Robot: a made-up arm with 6 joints.
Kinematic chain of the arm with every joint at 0, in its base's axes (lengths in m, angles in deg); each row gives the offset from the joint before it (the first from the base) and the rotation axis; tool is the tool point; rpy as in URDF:
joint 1: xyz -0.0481 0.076 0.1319 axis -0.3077 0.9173 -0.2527
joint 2: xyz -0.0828 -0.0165 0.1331 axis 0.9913 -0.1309 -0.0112
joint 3: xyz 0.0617 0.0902 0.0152 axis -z
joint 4: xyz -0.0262 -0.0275 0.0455 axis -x
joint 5: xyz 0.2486 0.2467 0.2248 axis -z
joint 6: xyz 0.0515 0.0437 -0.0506 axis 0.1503 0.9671 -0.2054
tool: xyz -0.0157 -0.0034 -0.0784 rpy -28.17 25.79 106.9
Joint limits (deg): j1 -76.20..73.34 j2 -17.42..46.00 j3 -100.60..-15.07 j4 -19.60..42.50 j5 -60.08..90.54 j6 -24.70..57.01
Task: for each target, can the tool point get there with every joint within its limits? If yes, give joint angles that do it. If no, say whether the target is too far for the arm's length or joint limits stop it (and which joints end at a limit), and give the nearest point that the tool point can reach.
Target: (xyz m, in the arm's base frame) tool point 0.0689 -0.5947 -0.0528
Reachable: no: joint limits stop it (at a limit: joint 1, joint 2, joint 3, joint 4, joint 5, joint 6) | nearest point -0.4911 -0.2077 0.0232 | short by 0.685 m
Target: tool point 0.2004 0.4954 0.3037
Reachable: yes | joints 52.25 24.21 -46.36 20.54 -32.56 18.56
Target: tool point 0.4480 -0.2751 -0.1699
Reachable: no: joint limits stop it (at a limit: joint 1, joint 2, joint 3, joint 4, joint 6) | nearest point 0.4886 0.0685 0.1464 | short by 0.469 m
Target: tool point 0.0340 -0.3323 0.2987
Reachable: no: joint limits stop it (at a limit: joint 2, joint 3, joint 4, joint 5, joint 6) | nearest point -0.3361 -0.1024 0.5255 | short by 0.491 m
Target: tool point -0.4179 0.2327 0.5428
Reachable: yes | joints -45.10 40.59 -35.04 26.39 64.35 42.74
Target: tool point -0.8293 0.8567 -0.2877
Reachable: no: too far | nearest point -0.4553 0.3624 0.0034 | short by 0.685 m
